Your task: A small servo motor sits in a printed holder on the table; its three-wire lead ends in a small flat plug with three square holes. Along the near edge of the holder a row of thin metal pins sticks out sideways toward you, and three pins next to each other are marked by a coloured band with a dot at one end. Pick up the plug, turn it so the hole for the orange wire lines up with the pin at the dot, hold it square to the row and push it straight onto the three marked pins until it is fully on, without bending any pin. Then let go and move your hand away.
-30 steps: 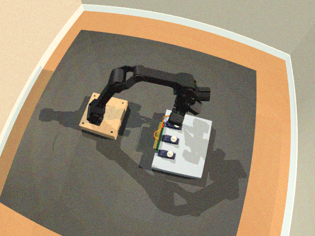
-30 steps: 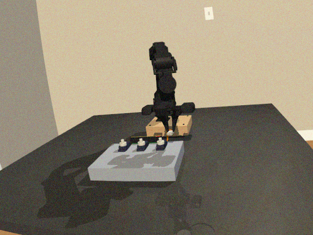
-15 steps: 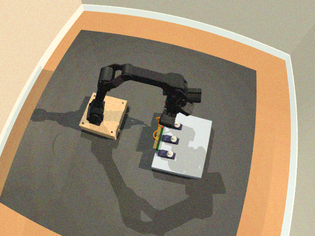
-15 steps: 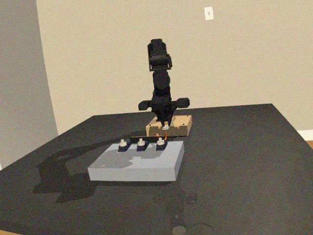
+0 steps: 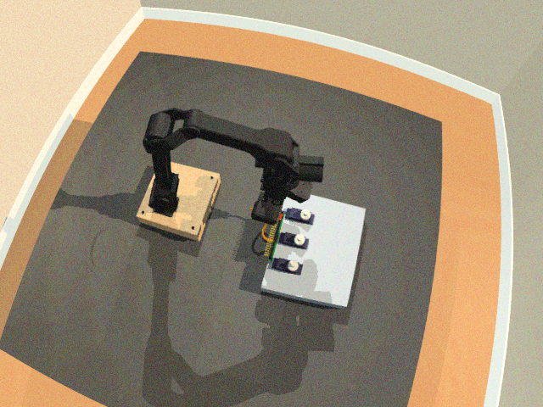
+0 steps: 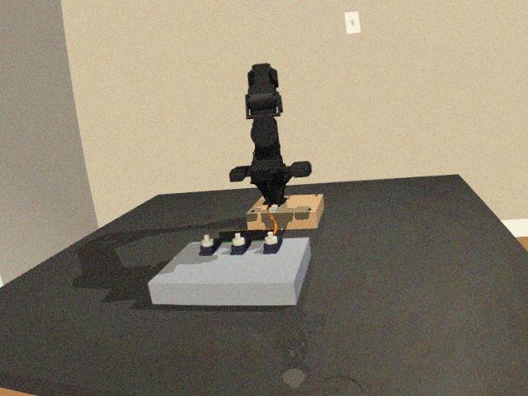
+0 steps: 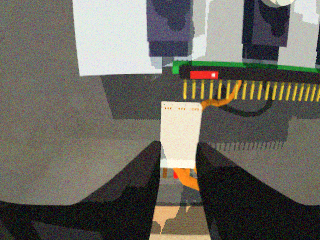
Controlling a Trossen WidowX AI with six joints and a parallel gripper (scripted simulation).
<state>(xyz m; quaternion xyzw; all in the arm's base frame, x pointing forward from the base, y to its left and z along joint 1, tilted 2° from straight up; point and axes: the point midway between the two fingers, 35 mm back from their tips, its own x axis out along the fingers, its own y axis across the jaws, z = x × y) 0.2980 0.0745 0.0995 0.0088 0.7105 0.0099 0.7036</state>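
My gripper tip is now 30 mm short of the red band, 20 mm to the left of it and 50 mm above it. The rest, counted from my gripper tip: servo (80 mm ahead, 70 mm to the right, 70 mm below); grey holder (190 mm ahead, 60 mm to the right, 100 mm below).
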